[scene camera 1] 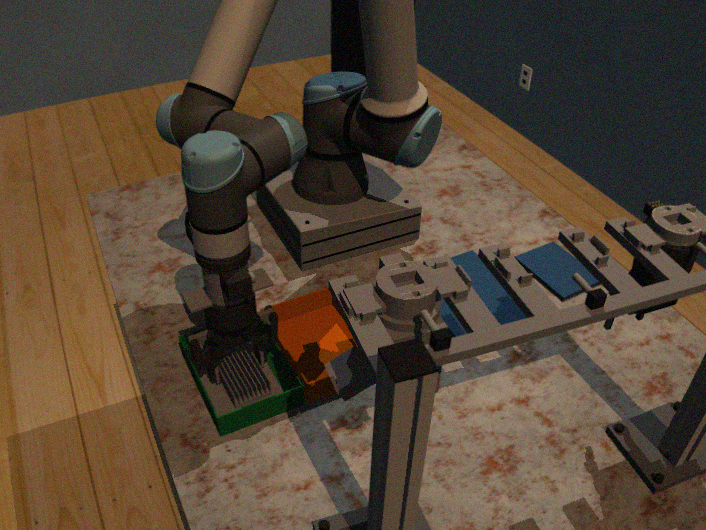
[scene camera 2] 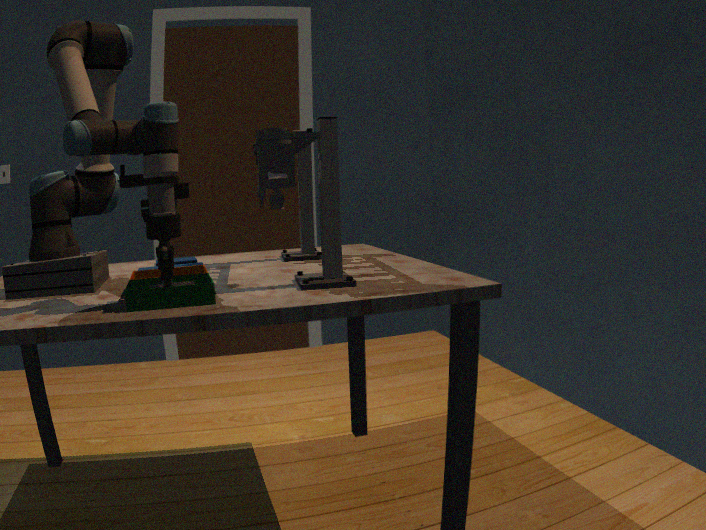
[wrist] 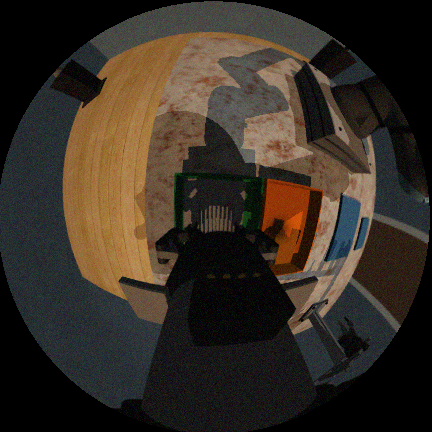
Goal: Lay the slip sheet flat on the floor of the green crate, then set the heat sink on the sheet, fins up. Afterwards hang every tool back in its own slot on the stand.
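Frame: origin at the arm's base, x back, y left, z down, level; millimetres.
Seen in the pictures: arm's base, origin of its link: [scene camera 1: 330, 186] [scene camera 2: 55, 258] [wrist: 348, 111].
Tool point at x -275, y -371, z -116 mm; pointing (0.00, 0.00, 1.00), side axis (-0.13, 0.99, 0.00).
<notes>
Pixels of each thing's middle, then the offset from my tool point to it. "pt": a spot on its surface instead.
- grey heat sink, middle of its body: [scene camera 1: 240, 373] [wrist: 214, 232] [scene camera 2: 172, 292] dz +179, dx -9, dy -2 mm
- grey slip sheet, middle of its body: [scene camera 1: 235, 375] [wrist: 212, 223] dz +195, dx +4, dy -5 mm
- orange bin, a spot on its surface: [scene camera 1: 307, 328] [wrist: 286, 203] pt dz +196, dx +29, dy +149 mm
The grey heat sink [scene camera 1: 245, 377] [wrist: 216, 220] is inside the green crate [scene camera 1: 259, 409] [scene camera 2: 171, 297] [wrist: 178, 200], level, fins up. My gripper [scene camera 1: 240, 367] [scene camera 2: 165, 281] [wrist: 216, 230], the adaptive one with linked fingers, points straight down into the crate and is shut on the heat sink, a finger at each side. The grey slip sheet [scene camera 1: 221, 401] [wrist: 188, 218] lies on the crate floor under the heat sink; whether they touch is hard to tell. The tool stand [scene camera 1: 399, 456] [scene camera 2: 330, 199] bears one tool [scene camera 1: 407, 282] at its near end and another tool [scene camera 1: 678, 223] at its far end.
An orange bin [scene camera 1: 307, 328] [wrist: 285, 202] stands right against the crate's side. Blue flat pieces [scene camera 1: 493, 290] [wrist: 344, 227] lie beyond it, partly under the stand. The arm's base block [scene camera 1: 359, 242] [wrist: 317, 112] is behind the bins. The table edge is near the crate's outer side.
</notes>
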